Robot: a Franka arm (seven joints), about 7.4 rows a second.
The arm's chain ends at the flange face. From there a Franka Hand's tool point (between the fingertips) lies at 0.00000 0.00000 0.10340 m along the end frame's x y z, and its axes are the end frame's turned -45 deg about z.
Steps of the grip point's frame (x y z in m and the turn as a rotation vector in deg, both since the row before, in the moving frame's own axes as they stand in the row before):
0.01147 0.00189 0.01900 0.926 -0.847 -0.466
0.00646 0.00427 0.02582 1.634 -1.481 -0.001
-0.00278 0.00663 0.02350 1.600 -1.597 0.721
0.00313 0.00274 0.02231 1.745 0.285 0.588
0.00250 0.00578 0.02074 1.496 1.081 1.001
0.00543 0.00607 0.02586 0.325 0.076 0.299
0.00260 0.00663 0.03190 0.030 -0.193 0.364
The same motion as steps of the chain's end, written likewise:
0.01171 -0.00668 0.01902 0.056 -1.254 -0.466
0.01156 -0.00135 0.02590 0.108 -2.203 -0.001
0.00680 0.00668 0.02358 0.002 -2.261 0.721
0.00600 0.00232 0.02236 1.435 -1.032 0.588
0.00636 0.00561 0.02079 1.822 -0.293 1.001
0.00845 0.00097 0.02586 0.284 -0.176 0.299
0.00681 0.00264 0.03190 -0.115 -0.158 0.364

